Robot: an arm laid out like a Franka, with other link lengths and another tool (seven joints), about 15 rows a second.
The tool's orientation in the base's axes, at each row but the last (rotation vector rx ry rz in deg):
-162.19 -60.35 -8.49
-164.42 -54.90 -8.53
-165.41 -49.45 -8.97
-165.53 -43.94 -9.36
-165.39 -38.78 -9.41
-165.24 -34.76 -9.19
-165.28 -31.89 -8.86
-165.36 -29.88 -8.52
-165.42 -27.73 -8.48
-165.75 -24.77 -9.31
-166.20 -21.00 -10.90
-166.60 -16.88 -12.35
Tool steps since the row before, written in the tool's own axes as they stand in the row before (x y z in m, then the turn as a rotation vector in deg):
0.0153 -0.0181 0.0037 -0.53 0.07 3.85
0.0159 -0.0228 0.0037 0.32 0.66 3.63
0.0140 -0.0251 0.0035 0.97 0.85 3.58
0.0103 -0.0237 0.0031 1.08 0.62 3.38
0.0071 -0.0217 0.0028 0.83 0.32 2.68
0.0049 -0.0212 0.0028 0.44 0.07 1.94
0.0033 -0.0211 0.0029 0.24 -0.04 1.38
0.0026 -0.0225 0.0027 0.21 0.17 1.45
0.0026 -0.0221 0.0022 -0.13 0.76 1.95
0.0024 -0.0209 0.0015 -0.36 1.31 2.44
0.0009 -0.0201 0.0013 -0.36 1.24 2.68
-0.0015 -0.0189 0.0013 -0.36 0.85 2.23
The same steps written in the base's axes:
-0.0002 0.0240 -0.0003 -0.16 0.16 -3.88
-0.0009 0.0280 0.0001 0.86 0.16 -3.60
-0.0020 0.0289 0.0007 1.50 0.35 -3.48
-0.0027 0.0259 0.0011 1.47 0.57 -3.24
-0.0032 0.0227 0.0014 1.06 0.59 -2.55
-0.0040 0.0215 0.0014 0.56 0.51 -1.84
-0.0047 0.0210 0.0013 0.30 0.42 -1.30
-0.0054 0.0221 0.0018 0.35 0.23 -1.41
-0.0048 0.0217 0.0024 0.25 -0.31 -2.06
-0.0039 0.0205 0.0029 0.24 -0.78 -2.67
-0.0042 0.0195 0.0027 0.25 -0.66 -2.89
-0.0053 0.0181 0.0021 0.11 -0.38 -2.38

